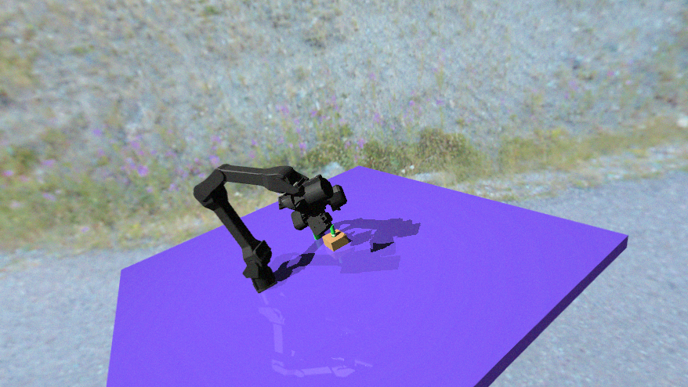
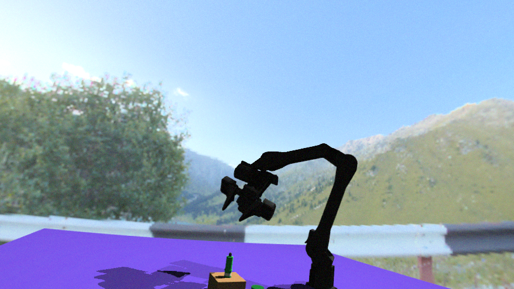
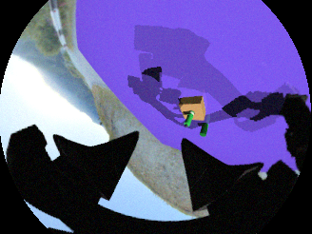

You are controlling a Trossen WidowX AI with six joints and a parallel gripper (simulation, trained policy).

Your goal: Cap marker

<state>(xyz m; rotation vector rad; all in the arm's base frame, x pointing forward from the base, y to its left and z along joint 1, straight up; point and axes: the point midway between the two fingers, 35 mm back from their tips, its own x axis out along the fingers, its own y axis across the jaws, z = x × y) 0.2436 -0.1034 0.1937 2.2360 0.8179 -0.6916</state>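
Right now the green cap is 20 cm to the left of my gripper tip and 15 cm below it. The rest, counted from my gripper tip: holder block (2 cm ahead, 9 cm to the left, 15 cm below).
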